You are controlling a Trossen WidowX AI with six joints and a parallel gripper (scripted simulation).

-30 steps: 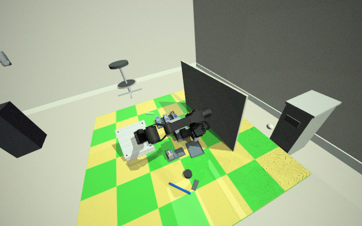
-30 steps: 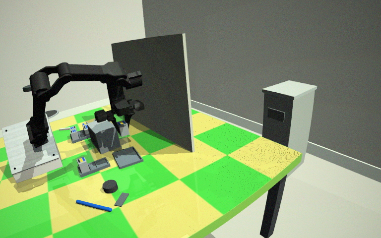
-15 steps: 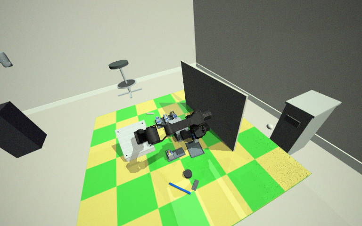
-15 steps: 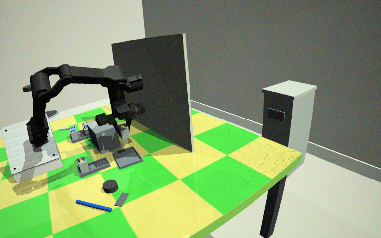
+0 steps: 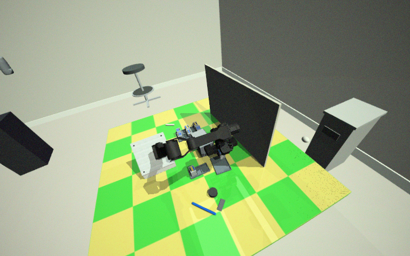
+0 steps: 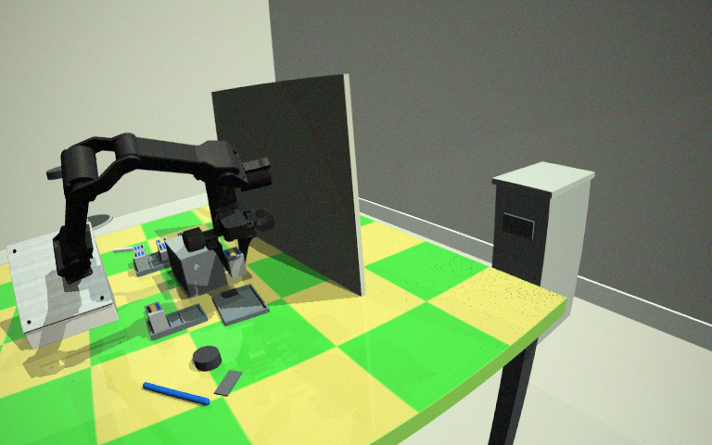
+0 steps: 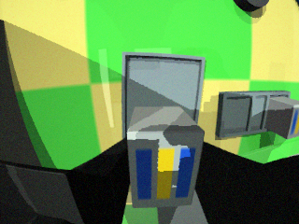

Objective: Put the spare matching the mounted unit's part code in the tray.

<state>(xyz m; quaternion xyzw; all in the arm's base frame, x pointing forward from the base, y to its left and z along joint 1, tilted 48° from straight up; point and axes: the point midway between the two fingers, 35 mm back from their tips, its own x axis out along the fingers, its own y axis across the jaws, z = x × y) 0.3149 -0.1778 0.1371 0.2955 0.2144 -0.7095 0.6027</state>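
My gripper tip is now 1 cm past the grey tray and 8 cm above it. The rest, counted from my gripper tip: black puck 15 cm behind, 14 cm to the right, 8 cm below; mounted unit 3 cm behind, 20 cm to the left, 4 cm below; grey rack 15 cm behind, 3 cm to the left, 8 cm below.
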